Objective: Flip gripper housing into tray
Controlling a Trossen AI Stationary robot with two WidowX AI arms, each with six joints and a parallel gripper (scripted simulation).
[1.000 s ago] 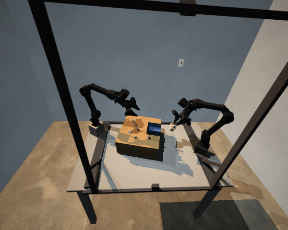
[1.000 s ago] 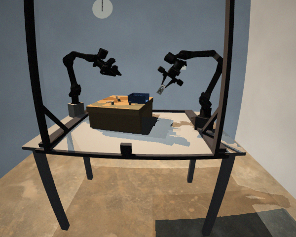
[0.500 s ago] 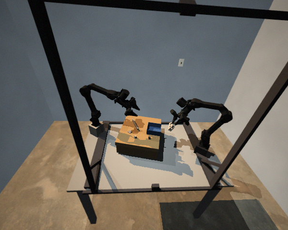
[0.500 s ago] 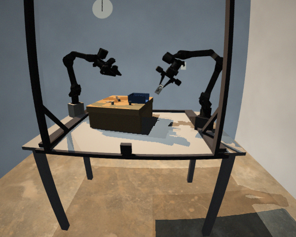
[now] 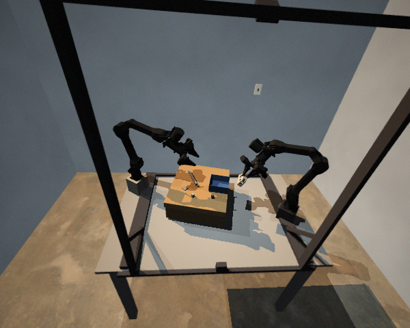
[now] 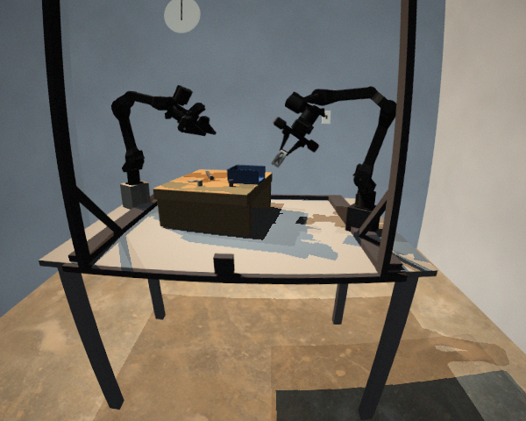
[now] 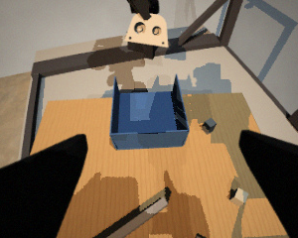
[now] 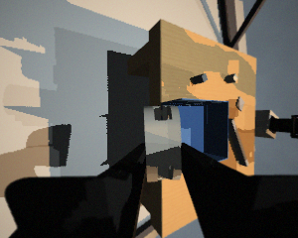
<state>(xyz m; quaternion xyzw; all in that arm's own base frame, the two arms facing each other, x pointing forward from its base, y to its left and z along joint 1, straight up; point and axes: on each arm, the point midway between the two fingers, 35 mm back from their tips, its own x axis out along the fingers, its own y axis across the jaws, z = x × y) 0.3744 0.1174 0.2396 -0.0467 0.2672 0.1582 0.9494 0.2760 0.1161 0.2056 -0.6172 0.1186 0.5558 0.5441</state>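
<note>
Right now my right hand is 1 cm past the white gripper housing, 2 cm to the right of it and 5 cm above it. The rest, counted from my right hand: grey rod: 3 cm ahead, 34 cm to the left, 13 cm below; wooden block: 1 cm behind, 28 cm to the left, 20 cm below; gripper housing half: 1 cm behind, 4 cm to the left, 4 cm below.
</note>
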